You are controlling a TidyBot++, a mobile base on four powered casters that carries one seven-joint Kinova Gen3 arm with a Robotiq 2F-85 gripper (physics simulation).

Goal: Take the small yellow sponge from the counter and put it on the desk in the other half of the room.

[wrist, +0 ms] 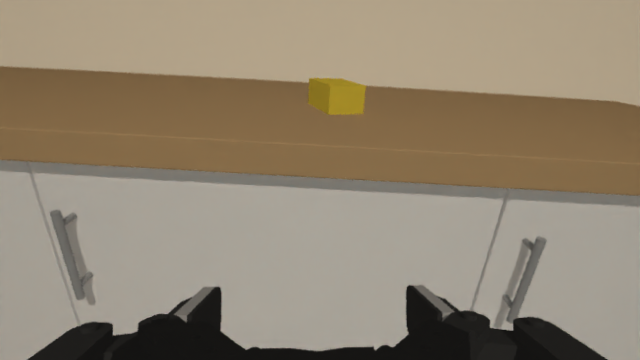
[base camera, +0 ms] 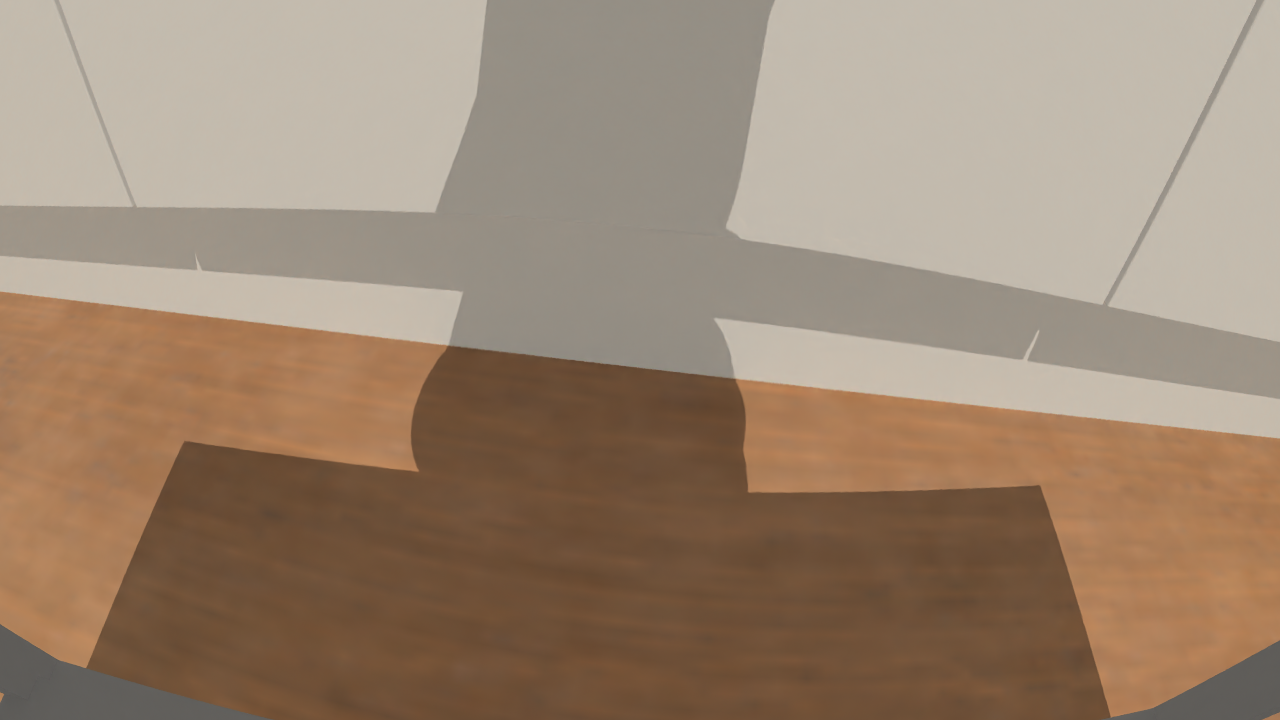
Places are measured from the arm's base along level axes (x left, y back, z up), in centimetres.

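Pixels of known places: gripper, fingertip midpoint: (wrist: pixel 314 307).
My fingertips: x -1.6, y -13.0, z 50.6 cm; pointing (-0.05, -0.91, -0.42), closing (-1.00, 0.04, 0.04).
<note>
Behind a point stands the place of what it marks.
A small yellow sponge (wrist: pixel 340 97) @[x -7.8, y -53.3, z 54.0 cm], block-shaped, sits on the brown counter (wrist: pixel 150 107) @[x 21.4, y -53.3, z 51.3 cm] in the wrist view, a little right of the middle and towards the counter's back edge. My gripper (wrist: pixel 314 307) @[x -1.6, y -13.0, z 50.6 cm] is open, its two black fingers wide apart at the bottom of the wrist view. The sponge shows above the fingers in the view, apart from them, and the pale cabinet front shows between them. The desk does not show in either view.
Pale cabinet doors (base camera: pixel 268 107) @[x 18.9, y -40.4, z -17.9 cm] (wrist: pixel 310 240) @[x -3.1, y -38.4, z 37.3 cm] stand below the counter, with grey bar handles at left (wrist: pixel 67 255) @[x 28.2, y -38.1, z 35.0 cm] and right (wrist: pixel 526 280) @[x -30.9, y -32.9, z 35.0 cm]. The wooden floor (base camera: pixel 295 385) @[x 23.4, y -40.8, z -39.7 cm] meets the cabinet base close ahead. The robot's shadow falls on both. A beige wall (wrist: pixel 320 40) @[x -7.3, y -97.4, z 62.4 cm] rises behind the counter.
</note>
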